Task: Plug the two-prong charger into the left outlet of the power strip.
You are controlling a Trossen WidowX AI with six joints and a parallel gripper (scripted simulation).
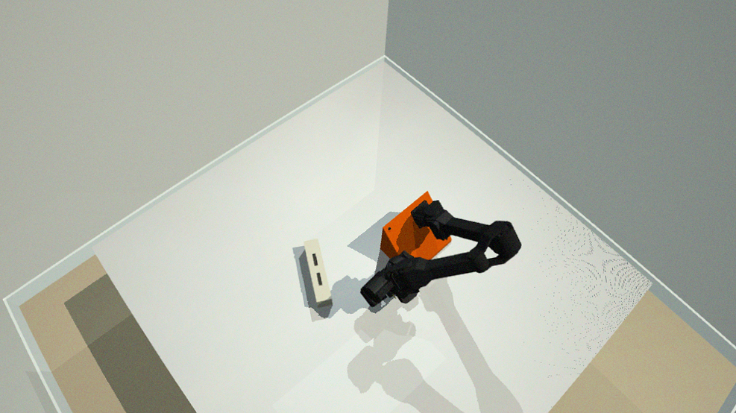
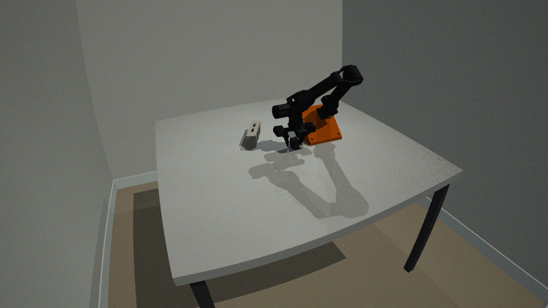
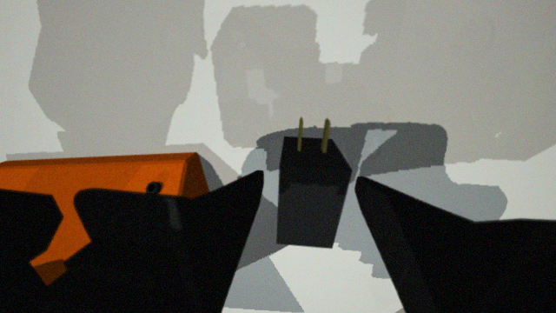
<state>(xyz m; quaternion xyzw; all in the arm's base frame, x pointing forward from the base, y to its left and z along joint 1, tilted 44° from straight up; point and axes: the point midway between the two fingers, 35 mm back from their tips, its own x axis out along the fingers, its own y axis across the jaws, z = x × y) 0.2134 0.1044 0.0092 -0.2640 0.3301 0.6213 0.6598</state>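
Right now my gripper tip is 20 mm to the right of the dark grey charger and 10 mm below it.
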